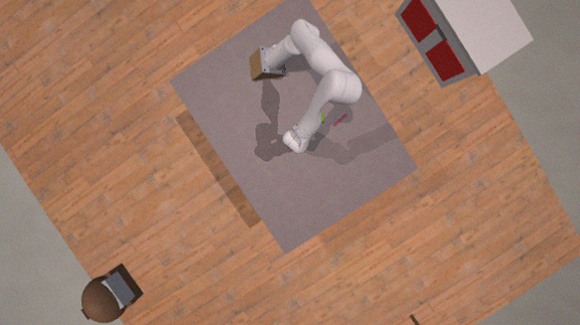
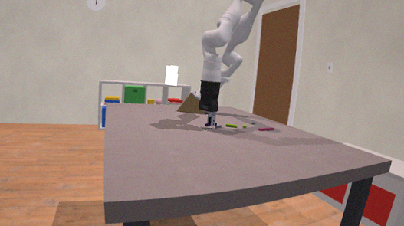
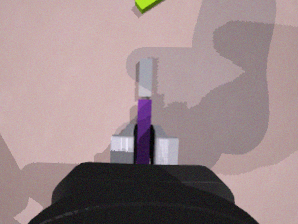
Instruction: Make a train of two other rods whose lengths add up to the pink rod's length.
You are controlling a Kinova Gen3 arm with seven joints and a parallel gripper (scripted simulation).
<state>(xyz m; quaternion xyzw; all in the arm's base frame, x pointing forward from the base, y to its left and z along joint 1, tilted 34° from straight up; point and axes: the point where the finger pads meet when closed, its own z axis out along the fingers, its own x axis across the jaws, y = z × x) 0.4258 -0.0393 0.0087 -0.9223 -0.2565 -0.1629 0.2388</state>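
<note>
My hand is 10 mm above the purple rod. Round my hand: dark grey rod 40 mm to the left, 30 mm below, 30 mm behind; pink rod 260 mm to the left, 30 mm below, 20 mm behind.
</note>
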